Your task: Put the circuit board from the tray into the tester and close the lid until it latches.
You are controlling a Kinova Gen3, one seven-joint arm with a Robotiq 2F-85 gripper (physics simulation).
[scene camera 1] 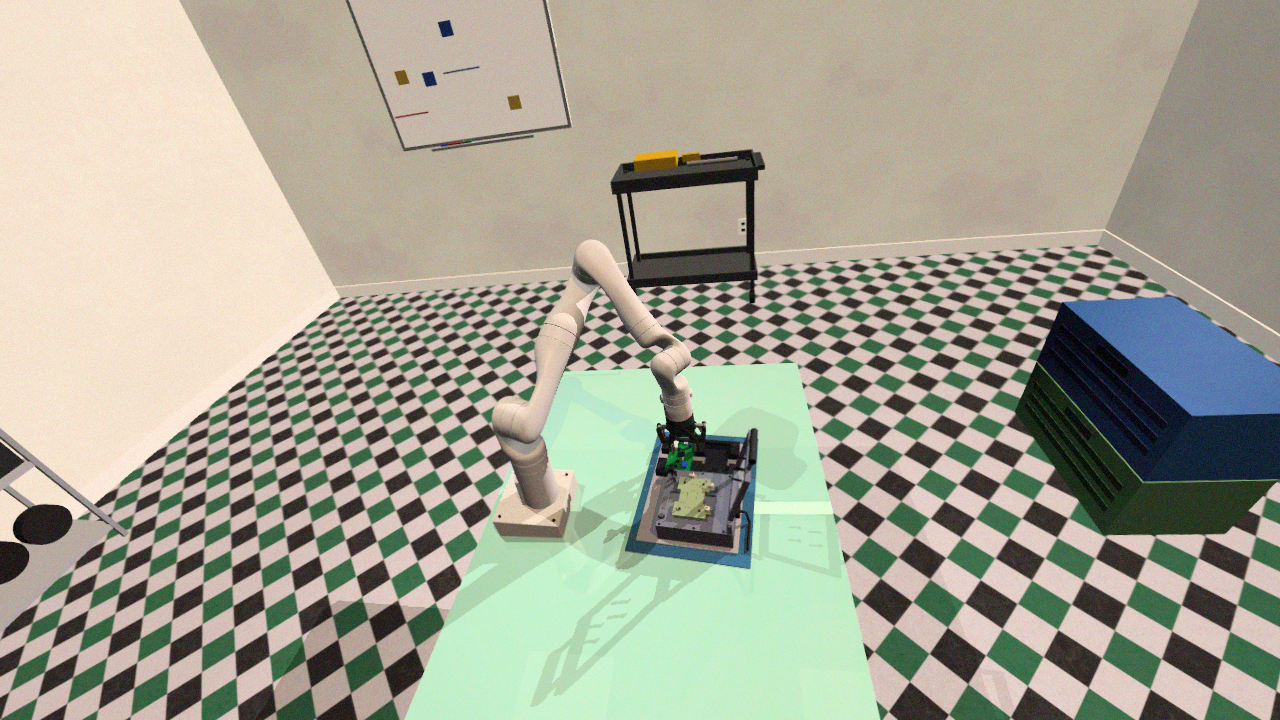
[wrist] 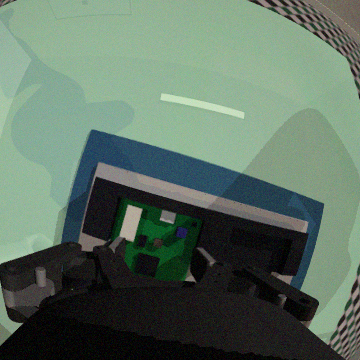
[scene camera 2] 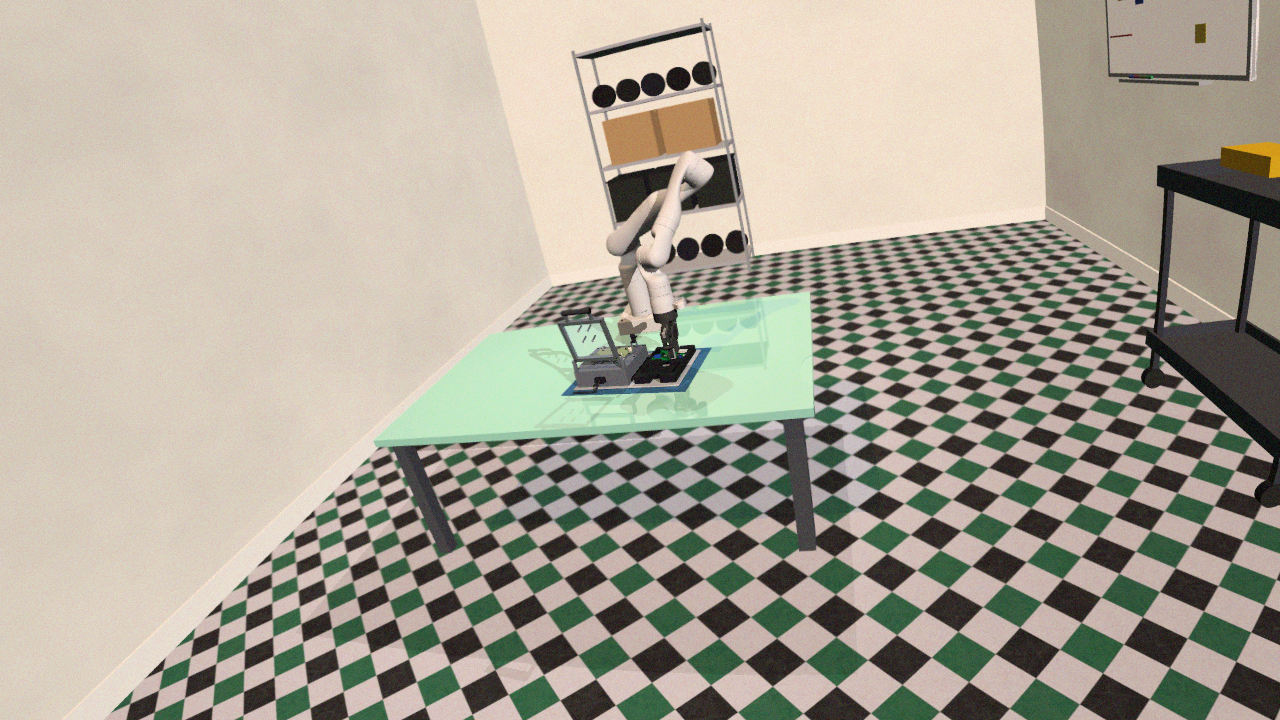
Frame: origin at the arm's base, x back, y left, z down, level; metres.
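Seen in the pictures: gripper, fingertip midpoint: [scene camera 1: 684, 450] [wrist: 157, 253] [scene camera 2: 674, 355]; arm's base, origin of the base link: [scene camera 1: 541, 494] [scene camera 2: 644, 311].
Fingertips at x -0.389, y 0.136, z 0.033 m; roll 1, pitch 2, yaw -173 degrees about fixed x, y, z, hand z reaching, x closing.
Note:
Pixels of each thing's middle, then the offset from my fingertips to it. Level surfaces: height alone.
- green circuit board, body centre: [wrist: 145, 269] [scene camera 1: 680, 454] [scene camera 2: 670, 354] dx +0.011, dy -0.015, dz -0.001 m
- pale yellow-green plate, body centre: [scene camera 1: 694, 495] [scene camera 2: 612, 354] dx -0.013, dy -0.191, dz -0.042 m
- blue-bordered mat, its level: dz +0.023 m
- green table, its level: dz +0.025 m
The green circuit board [scene camera 1: 678, 458] [wrist: 162, 231] lies in the left part of the black tray [scene camera 1: 720, 454] [wrist: 100, 210]. My gripper [scene camera 1: 682, 453] [scene camera 2: 670, 351] [wrist: 157, 253] points down over the board and is partly open, with one fingertip at each long side of it; whether they touch it I cannot tell. In the wrist view the gripper body hides the board's near end. The grey tester [scene camera 1: 694, 531] [scene camera 2: 601, 371] stands beside the tray, with a pale yellow-green plate [scene camera 1: 689, 497] on top. Its lid [scene camera 1: 750, 447] [scene camera 2: 577, 312] stands open and upright, with a clear panel.
Tray and tester stand on a blue-bordered mat [scene camera 1: 641, 535] [scene camera 2: 701, 365] [wrist: 150, 159] on the green table [scene camera 1: 644, 644] [scene camera 2: 465, 402]. The raised lid rises on the tester's side away from the arm base [scene camera 1: 535, 519]. A dark cart [scene camera 1: 689, 179] stands beyond the table.

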